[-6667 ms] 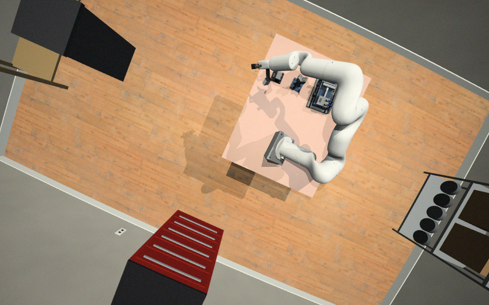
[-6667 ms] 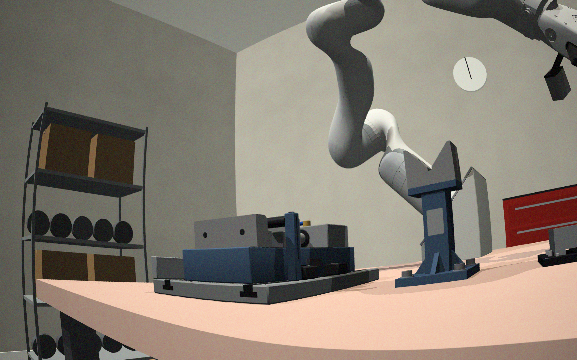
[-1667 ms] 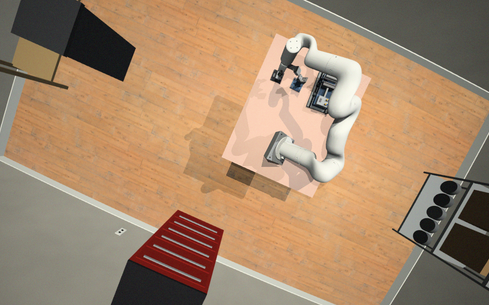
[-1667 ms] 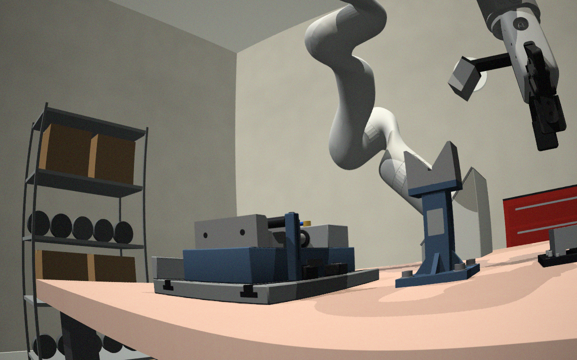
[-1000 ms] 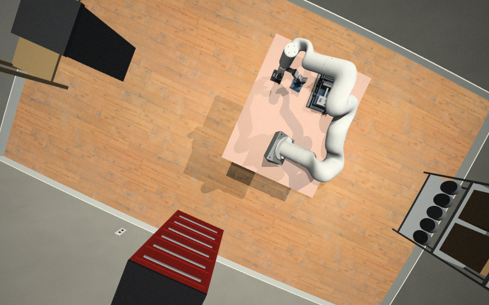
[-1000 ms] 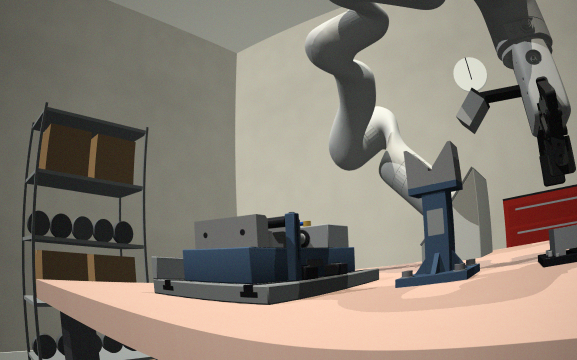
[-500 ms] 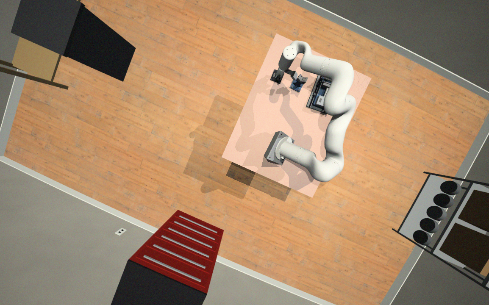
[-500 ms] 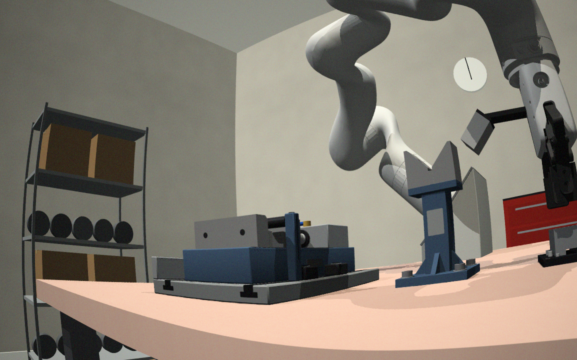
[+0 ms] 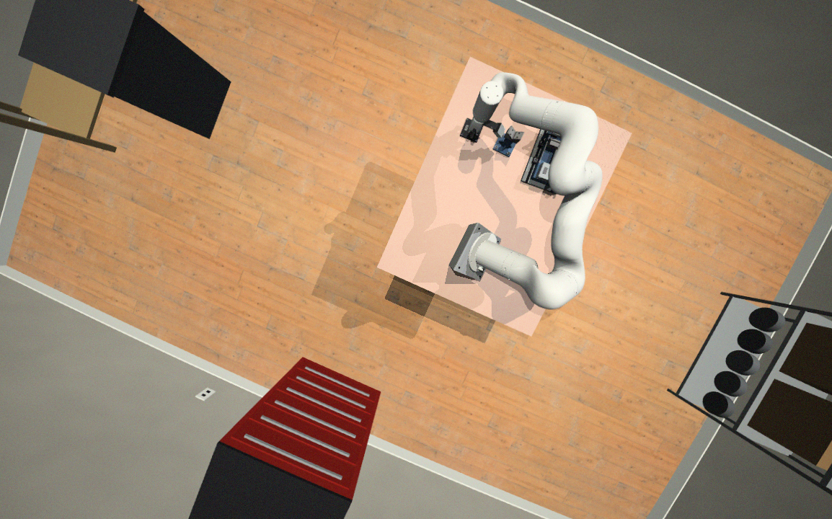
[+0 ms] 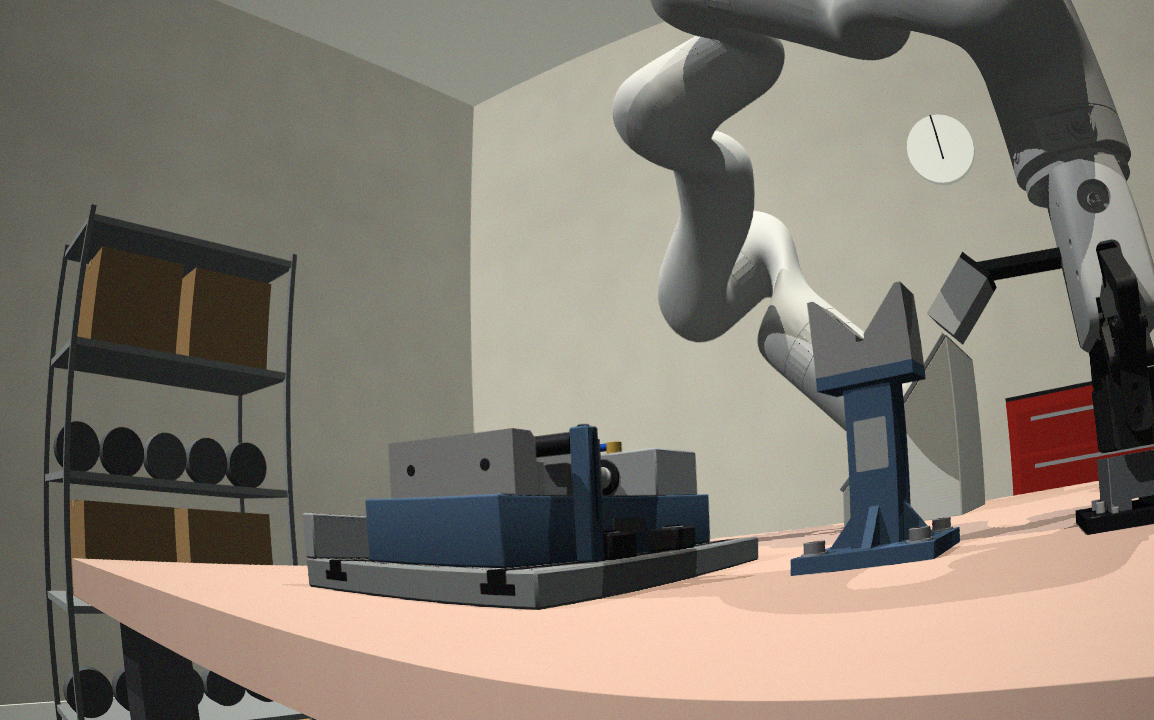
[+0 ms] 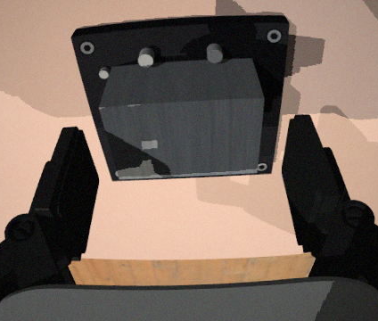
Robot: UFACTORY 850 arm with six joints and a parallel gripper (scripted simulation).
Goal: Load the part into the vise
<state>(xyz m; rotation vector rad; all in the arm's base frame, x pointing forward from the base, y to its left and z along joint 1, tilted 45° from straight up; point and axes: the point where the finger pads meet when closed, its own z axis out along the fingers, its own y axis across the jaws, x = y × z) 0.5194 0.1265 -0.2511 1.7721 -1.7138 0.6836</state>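
Right now my hand is 4 cm above the part. From my hand the other things lie so: black infeed plate: 1 cm to the left, 5 cm below; then vise: 4 cm ahead, 39 cm to the right, 1 cm below; then work stop rod: 10 cm ahead, 34 cm to the right, 4 cm above.
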